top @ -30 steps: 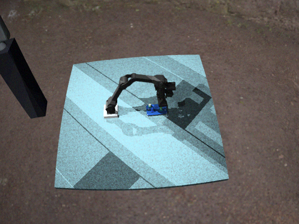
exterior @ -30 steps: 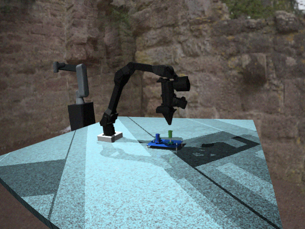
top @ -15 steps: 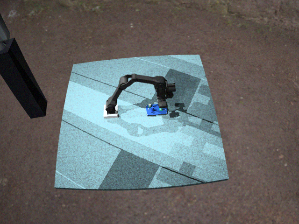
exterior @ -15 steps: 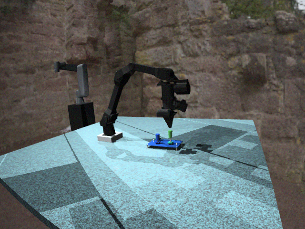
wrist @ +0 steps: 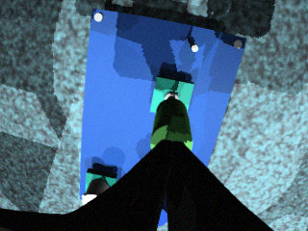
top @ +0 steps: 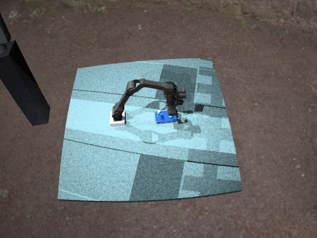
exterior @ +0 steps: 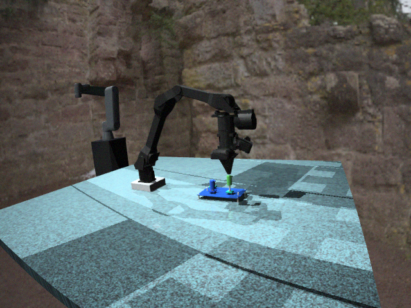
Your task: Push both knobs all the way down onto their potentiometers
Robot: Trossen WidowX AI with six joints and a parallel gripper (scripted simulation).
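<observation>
Now: the green knob 20 mm below my gripper tip. Round my gripper tip: blue knob (70 mm behind, 40 mm below).
</observation>
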